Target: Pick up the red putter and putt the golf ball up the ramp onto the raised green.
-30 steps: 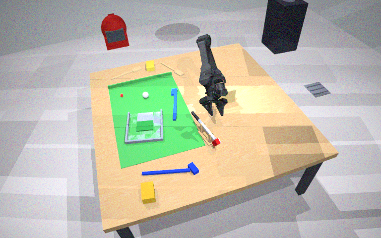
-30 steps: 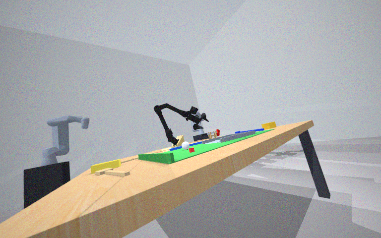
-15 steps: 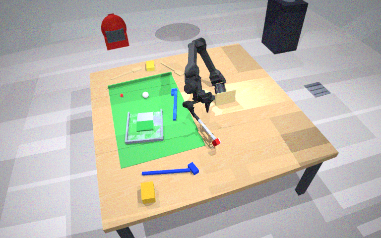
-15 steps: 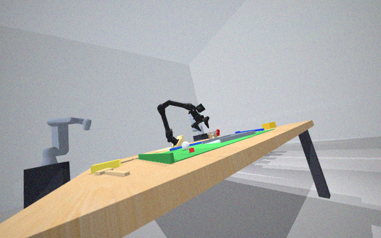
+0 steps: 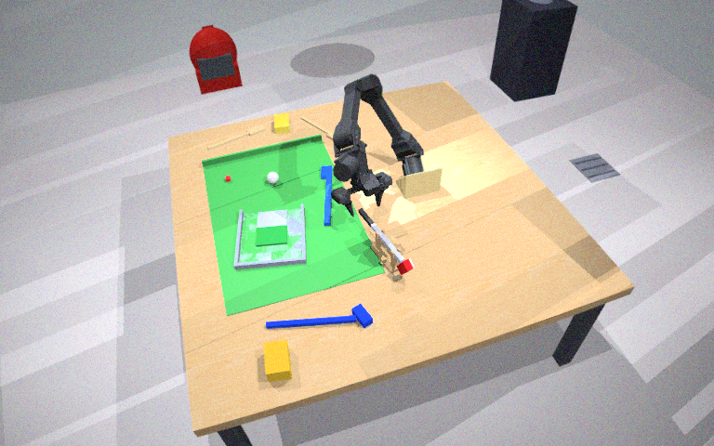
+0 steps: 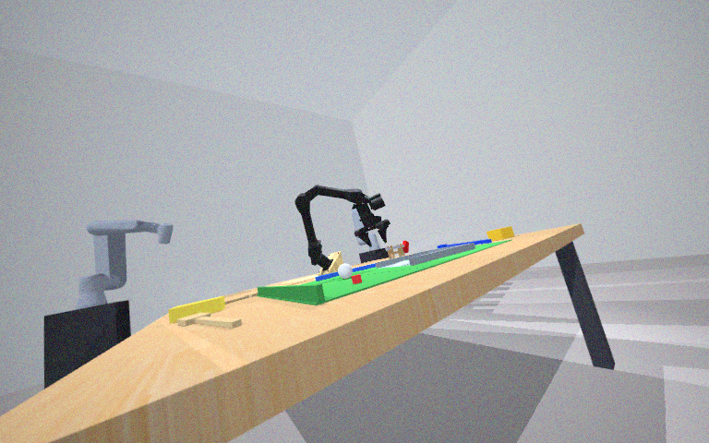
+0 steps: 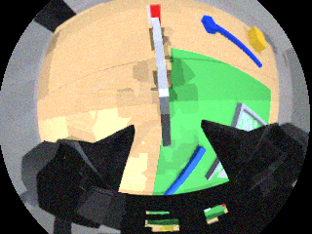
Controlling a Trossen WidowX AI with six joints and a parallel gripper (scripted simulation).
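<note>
The red putter is 11 cm to the left of my gripper tip, 3 cm below it and 3 cm behind it. The rest, counted from my gripper tip: white golf ball (35 cm to the right, 24 cm ahead, 7 cm below); then wooden rack (13 cm to the left, 6 cm below, 3 cm behind); then blue putter (29 cm to the left, 23 cm ahead, 8 cm below).
</note>
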